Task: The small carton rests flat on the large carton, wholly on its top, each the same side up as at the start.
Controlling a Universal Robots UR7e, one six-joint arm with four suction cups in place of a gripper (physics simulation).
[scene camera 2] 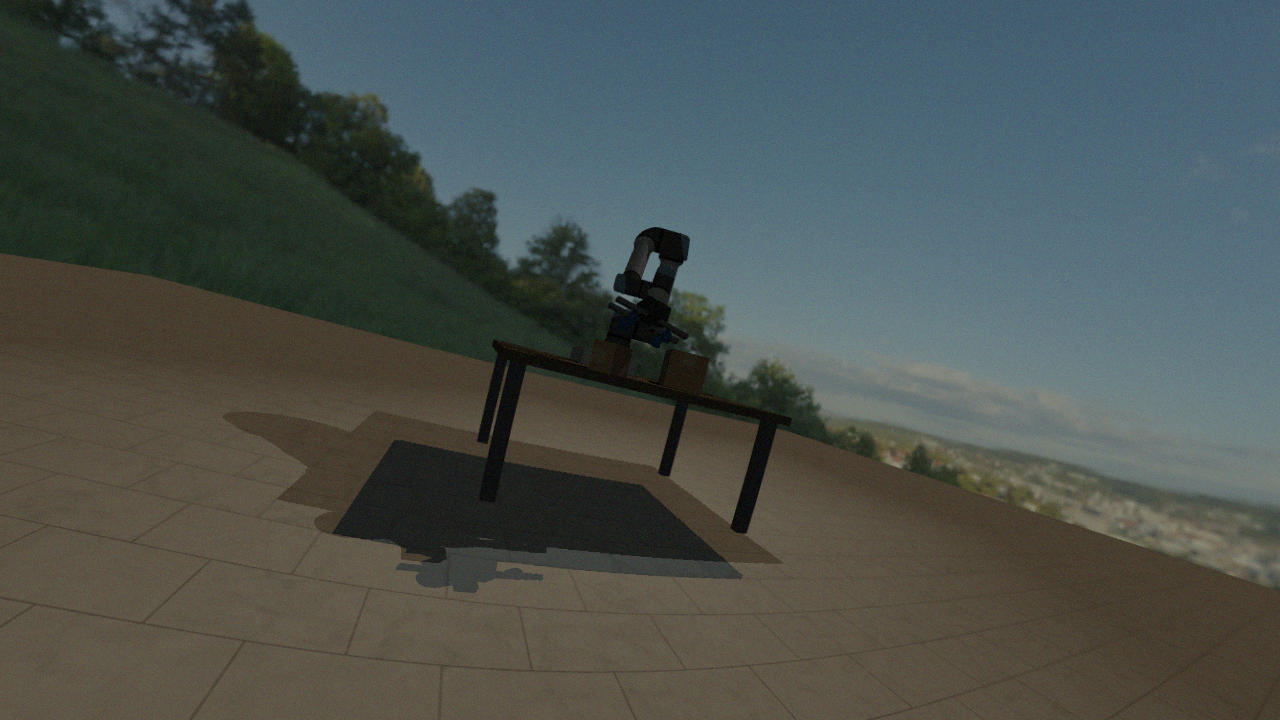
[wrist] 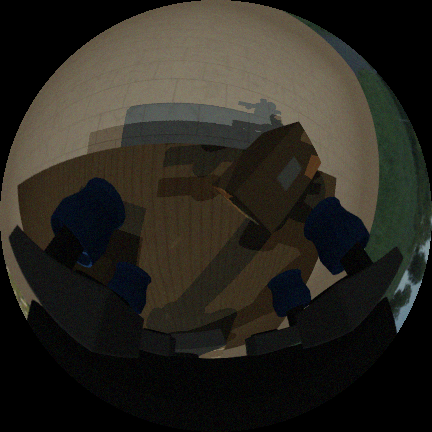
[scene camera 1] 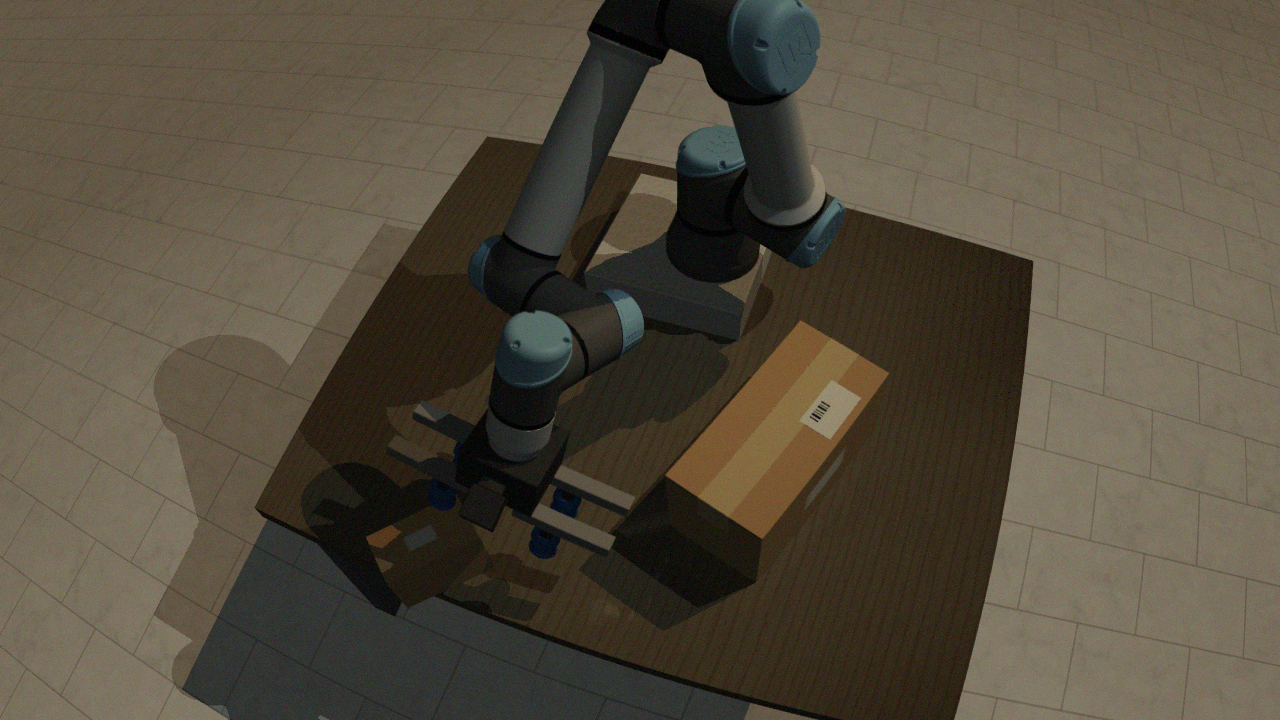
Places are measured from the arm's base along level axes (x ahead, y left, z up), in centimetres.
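Pixels of known places: end effector, tool point: (scene camera 2: 643, 334) (wrist: 214, 258); arm's base, origin of the base link: (wrist: 178, 355) (scene camera 1: 712, 248).
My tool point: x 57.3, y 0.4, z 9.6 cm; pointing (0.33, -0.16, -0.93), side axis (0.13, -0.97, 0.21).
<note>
For each thing: its top centre in the pictures, then the offset to it from my tool point.
- small carton, middle of its top: (scene camera 1: 420, 537) (wrist: 289, 172) (scene camera 2: 614, 344) dx +8.2, dy -10.1, dz -6.2 cm
- large carton, middle of its top: (scene camera 1: 784, 422) (scene camera 2: 686, 354) dx -27.7, dy +25.3, dz -1.3 cm
The small carton (scene camera 1: 438, 565) (scene camera 2: 609, 356) (wrist: 255, 187) stands on the table near its front left edge, in shade, with a pale label on top. The large carton (scene camera 1: 760, 447) (scene camera 2: 685, 369) lies on the table at the right in scene camera 1, with a tape strip and barcode label on top. The two cartons are apart. My gripper (scene camera 1: 503, 497) (scene camera 2: 645, 328) (wrist: 212, 255), with four blue suction cups, hangs above the table, beside the small carton and left of the large one. Nothing hangs from the cups, so it is open. One cup is partly hidden in scene camera 1.
The wooden table (scene camera 1: 939, 447) (scene camera 2: 742, 409) (wrist: 175, 220) carries the arm's grey base block (scene camera 1: 671, 300) behind the cartons. The arm's shadow falls across the table and the small carton. The tiled floor lies beyond the table edges.
</note>
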